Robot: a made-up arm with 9 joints. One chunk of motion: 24 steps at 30 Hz.
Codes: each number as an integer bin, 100 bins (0 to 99) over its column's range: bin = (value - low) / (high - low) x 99, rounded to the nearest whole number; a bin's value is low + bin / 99 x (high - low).
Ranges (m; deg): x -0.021..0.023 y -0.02..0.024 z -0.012..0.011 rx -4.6..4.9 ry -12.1..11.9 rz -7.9..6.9
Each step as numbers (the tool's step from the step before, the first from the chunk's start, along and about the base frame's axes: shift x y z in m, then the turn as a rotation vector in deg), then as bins.
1 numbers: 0.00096 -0.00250 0.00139 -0.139 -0.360 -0.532
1 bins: 49 39 58 46 48 49
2 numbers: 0.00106 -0.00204 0.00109 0.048 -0.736 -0.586
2 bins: 50 40 56 48 47 49
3 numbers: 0.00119 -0.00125 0.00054 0.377 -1.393 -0.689
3 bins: 50 42 54 52 44 48
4 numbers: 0.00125 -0.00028 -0.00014 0.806 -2.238 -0.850
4 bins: 50 44 51 56 41 47
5 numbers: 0.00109 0.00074 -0.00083 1.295 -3.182 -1.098
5 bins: 50 47 48 61 37 45
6 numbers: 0.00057 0.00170 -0.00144 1.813 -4.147 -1.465
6 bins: 49 49 45 67 33 43
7 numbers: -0.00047 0.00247 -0.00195 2.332 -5.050 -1.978
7 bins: 46 51 43 72 29 40
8 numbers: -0.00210 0.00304 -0.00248 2.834 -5.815 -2.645
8 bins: 43 52 41 77 26 35
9 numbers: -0.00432 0.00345 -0.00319 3.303 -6.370 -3.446
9 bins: 38 53 38 82 24 30
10 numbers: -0.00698 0.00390 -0.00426 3.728 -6.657 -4.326
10 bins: 32 54 33 87 22 24
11 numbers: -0.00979 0.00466 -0.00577 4.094 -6.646 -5.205
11 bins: 25 55 27 91 22 18
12 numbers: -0.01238 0.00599 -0.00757 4.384 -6.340 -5.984
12 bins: 19 58 19 94 24 13
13 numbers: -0.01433 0.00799 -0.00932 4.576 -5.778 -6.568
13 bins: 15 63 12 96 26 9
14 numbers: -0.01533 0.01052 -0.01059 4.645 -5.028 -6.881
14 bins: 13 69 6 96 29 7
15 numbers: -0.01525 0.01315 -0.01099 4.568 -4.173 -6.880
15 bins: 13 75 4 96 33 7
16 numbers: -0.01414 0.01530 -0.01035 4.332 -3.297 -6.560
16 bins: 15 79 7 93 36 9
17 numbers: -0.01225 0.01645 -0.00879 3.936 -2.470 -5.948
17 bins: 20 82 14 89 40 13
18 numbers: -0.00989 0.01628 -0.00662 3.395 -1.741 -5.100
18 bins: 25 82 23 83 43 19
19 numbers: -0.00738 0.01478 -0.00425 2.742 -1.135 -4.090
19 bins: 31 78 33 77 45 25
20 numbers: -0.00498 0.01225 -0.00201 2.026 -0.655 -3.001
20 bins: 36 73 43 69 47 33
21 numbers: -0.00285 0.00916 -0.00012 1.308 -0.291 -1.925
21 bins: 41 66 51 62 49 40
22 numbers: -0.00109 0.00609 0.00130 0.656 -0.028 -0.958
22 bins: 45 59 57 55 50 46
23 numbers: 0.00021 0.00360 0.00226 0.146 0.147 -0.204
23 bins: 48 53 61 49 51 51
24 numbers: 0.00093 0.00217 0.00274 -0.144 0.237 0.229
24 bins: 49 50 63 46 51 54
